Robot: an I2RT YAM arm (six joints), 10 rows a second.
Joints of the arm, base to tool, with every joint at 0 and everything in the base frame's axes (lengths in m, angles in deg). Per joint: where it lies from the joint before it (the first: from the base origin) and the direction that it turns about. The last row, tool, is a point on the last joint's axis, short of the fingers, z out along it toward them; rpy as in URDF.
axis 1: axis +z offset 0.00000 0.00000 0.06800
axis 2: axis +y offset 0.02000 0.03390 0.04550
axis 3: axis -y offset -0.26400 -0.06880 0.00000
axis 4: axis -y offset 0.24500 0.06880 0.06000
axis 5: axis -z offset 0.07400 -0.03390 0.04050
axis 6: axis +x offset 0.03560 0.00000 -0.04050
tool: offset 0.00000 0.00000 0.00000 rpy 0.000 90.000 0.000
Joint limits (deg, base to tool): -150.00..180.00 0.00..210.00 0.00..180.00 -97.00..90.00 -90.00..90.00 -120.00..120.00
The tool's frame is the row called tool.
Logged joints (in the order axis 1, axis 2, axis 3, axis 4, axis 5, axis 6), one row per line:
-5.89 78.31 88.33 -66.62 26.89 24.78
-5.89 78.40 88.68 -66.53 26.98 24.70
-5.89 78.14 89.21 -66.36 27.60 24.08
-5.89 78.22 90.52 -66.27 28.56 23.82
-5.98 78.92 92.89 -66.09 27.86 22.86
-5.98 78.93 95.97 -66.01 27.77 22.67
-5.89 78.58 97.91 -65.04 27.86 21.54
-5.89 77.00 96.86 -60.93 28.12 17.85
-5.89 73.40 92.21 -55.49 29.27 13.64
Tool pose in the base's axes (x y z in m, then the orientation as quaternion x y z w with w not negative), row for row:
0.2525 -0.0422 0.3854 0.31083 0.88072 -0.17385 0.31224
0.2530 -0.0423 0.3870 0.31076 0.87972 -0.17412 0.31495
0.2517 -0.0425 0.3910 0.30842 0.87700 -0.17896 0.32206
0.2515 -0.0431 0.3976 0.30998 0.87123 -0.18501 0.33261
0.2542 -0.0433 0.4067 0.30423 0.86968 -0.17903 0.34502
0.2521 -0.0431 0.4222 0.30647 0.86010 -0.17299 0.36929
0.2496 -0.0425 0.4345 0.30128 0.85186 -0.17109 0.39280
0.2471 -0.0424 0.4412 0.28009 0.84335 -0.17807 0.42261
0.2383 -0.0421 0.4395 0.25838 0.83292 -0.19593 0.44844
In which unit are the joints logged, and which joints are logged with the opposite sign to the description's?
The joints are logged in degrees. Opposite sign: none.
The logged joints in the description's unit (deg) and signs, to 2 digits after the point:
-5.89 78.31 88.33 -66.62 26.89 24.78
-5.89 78.40 88.68 -66.53 26.98 24.70
-5.89 78.14 89.21 -66.36 27.60 24.08
-5.89 78.22 90.52 -66.27 28.56 23.82
-5.98 78.92 92.89 -66.09 27.86 22.86
-5.98 78.93 95.97 -66.01 27.77 22.67
-5.89 78.58 97.91 -65.04 27.86 21.54
-5.89 77.00 96.86 -60.93 28.12 17.85
-5.89 73.40 92.21 -55.49 29.27 13.64

